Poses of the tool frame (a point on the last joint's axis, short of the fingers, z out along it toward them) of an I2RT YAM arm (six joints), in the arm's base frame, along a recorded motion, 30 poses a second.
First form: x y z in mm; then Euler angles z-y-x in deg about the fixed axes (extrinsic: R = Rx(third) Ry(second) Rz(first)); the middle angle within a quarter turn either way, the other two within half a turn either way.
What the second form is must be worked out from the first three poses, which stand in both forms.
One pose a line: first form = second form
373.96 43.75 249.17 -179.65 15.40 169.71 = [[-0.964 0.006 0.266 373.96], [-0.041 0.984 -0.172 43.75], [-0.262 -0.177 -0.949 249.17], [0 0 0 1]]
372.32 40.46 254.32 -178.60 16.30 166.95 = [[-0.960 0.023 0.281 372.32], [-0.040 0.975 -0.217 40.46], [-0.279 -0.219 -0.935 254.32], [0 0 0 1]]
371.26 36.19 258.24 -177.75 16.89 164.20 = [[-0.956 0.038 0.291 371.26], [-0.041 0.965 -0.261 36.19], [-0.290 -0.261 -0.921 258.24], [0 0 0 1]]
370.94 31.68 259.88 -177.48 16.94 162.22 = [[-0.956 0.042 0.291 370.94], [-0.047 0.955 -0.292 31.68], [-0.291 -0.293 -0.911 259.88], [0 0 0 1]]
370.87 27.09 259.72 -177.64 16.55 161.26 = [[-0.958 0.039 0.285 370.87], [-0.052 0.950 -0.308 27.09], [-0.283 -0.310 -0.908 259.72], [0 0 0 1]]
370.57 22.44 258.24 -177.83 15.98 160.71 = [[-0.961 0.036 0.275 370.57], [-0.055 0.947 -0.318 22.44], [-0.272 -0.320 -0.907 258.24], [0 0 0 1]]
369.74 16.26 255.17 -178.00 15.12 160.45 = [[-0.965 0.034 0.261 369.74], [-0.054 0.945 -0.323 16.26], [-0.257 -0.326 -0.910 255.17], [0 0 0 1]]
